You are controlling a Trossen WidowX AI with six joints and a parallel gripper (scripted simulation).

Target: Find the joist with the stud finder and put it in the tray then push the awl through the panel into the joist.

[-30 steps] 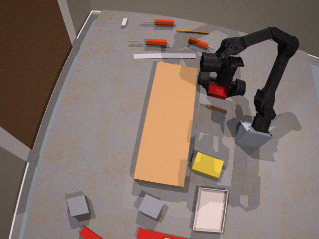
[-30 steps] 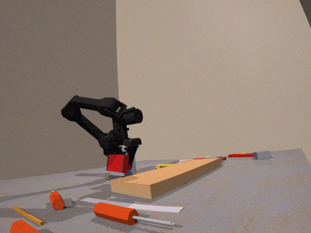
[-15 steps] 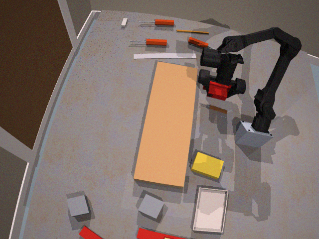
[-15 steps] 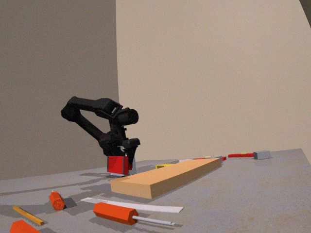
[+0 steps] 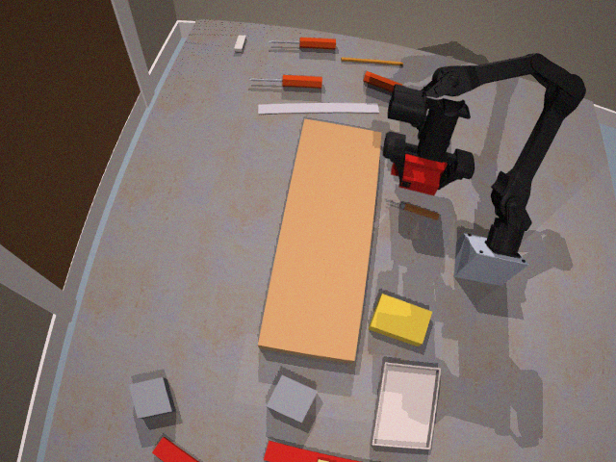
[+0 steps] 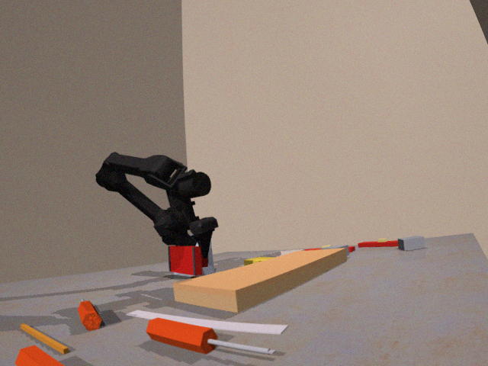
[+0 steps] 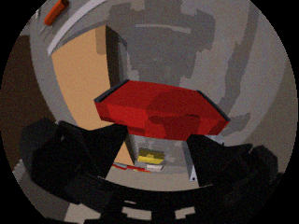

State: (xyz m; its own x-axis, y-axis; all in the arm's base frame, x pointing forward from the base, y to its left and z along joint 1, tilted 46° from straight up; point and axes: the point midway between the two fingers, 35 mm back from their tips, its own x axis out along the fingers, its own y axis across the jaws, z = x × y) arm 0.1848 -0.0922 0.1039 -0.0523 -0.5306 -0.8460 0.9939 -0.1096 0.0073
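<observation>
My gripper tip is 1 cm to the left of the red stud finder and 1 cm short of it. The rest, counted from my gripper tip: white strip (24 cm ahead, 22 cm to the right, 8 cm below); then brown-handled awl (7 cm below, 2 cm to the left, 1 cm ahead); then yellow block (28 cm to the left, 6 cm below, 1 cm ahead).
</observation>
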